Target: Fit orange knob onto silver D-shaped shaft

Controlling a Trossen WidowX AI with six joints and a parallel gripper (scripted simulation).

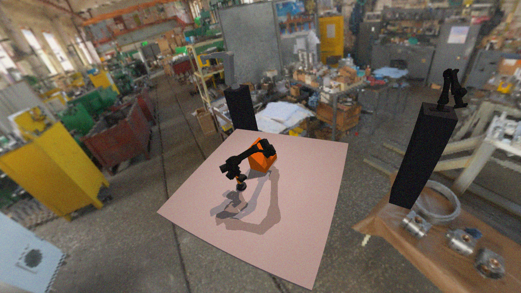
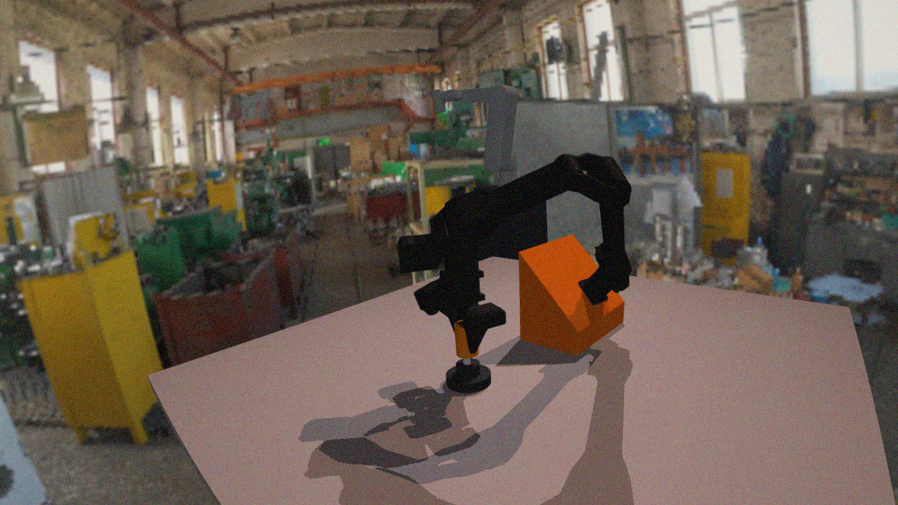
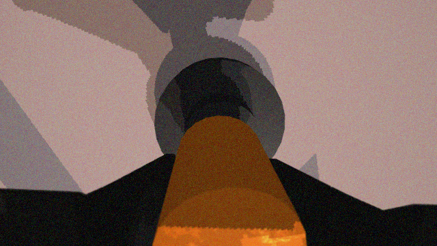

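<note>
Right now my gripper tip is 30 mm below the orange knob. From my gripper tip the other things lie so: black round pedestal (40 mm below).
</note>
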